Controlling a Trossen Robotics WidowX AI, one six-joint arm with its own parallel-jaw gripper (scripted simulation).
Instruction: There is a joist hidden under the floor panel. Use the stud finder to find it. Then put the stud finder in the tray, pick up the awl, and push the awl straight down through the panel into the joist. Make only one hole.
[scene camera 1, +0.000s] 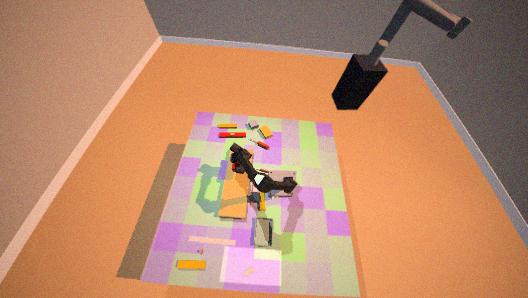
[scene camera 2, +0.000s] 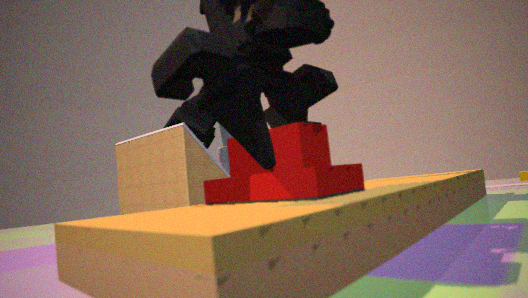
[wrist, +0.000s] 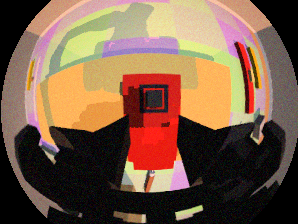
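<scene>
My gripper is visible to me, and the wrist view shows the gripper too. I also see a red stud finder.
</scene>
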